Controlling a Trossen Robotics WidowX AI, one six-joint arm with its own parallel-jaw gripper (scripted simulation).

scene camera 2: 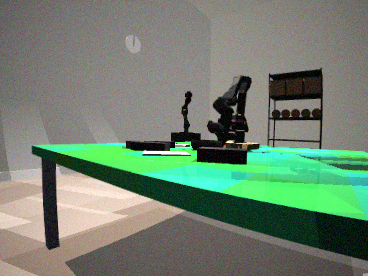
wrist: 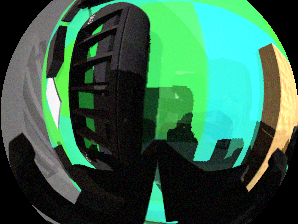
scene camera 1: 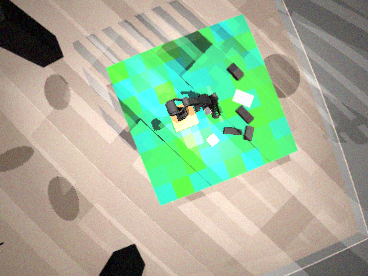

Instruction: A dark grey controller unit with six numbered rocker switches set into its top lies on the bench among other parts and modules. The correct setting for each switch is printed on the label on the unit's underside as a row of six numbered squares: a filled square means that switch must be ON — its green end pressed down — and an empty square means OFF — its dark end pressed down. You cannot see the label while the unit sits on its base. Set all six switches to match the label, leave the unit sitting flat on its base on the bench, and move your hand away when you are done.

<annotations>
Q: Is my gripper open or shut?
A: Shut.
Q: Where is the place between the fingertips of my gripper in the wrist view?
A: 158, 143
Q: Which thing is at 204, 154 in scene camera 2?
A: A dark block.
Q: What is my gripper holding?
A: Nothing.
</annotations>
